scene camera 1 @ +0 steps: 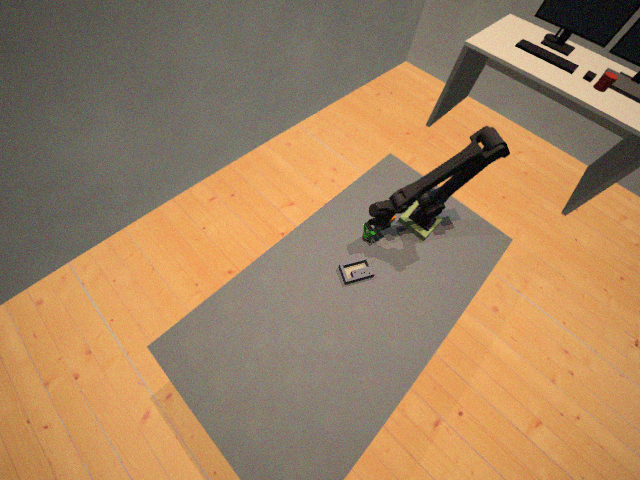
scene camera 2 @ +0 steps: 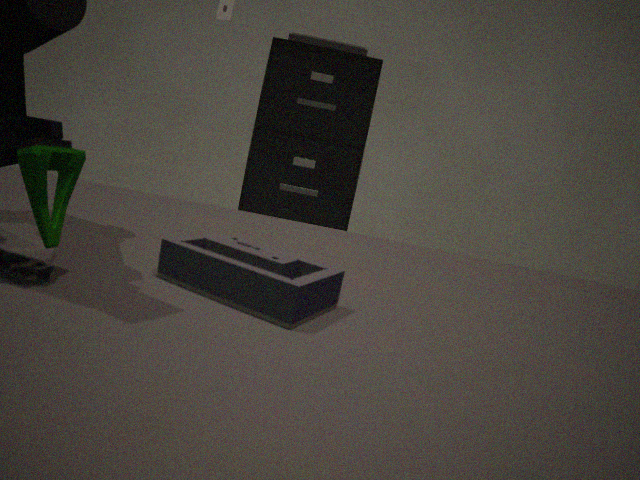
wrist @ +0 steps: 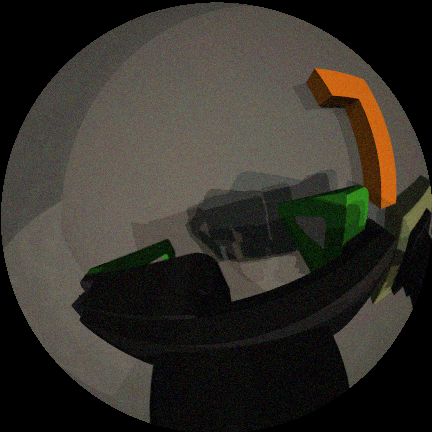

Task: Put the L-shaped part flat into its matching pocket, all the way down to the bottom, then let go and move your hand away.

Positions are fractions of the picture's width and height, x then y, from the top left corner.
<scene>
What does the orange L-shaped part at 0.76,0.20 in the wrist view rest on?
The table.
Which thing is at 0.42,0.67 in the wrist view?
The gripper.
</scene>
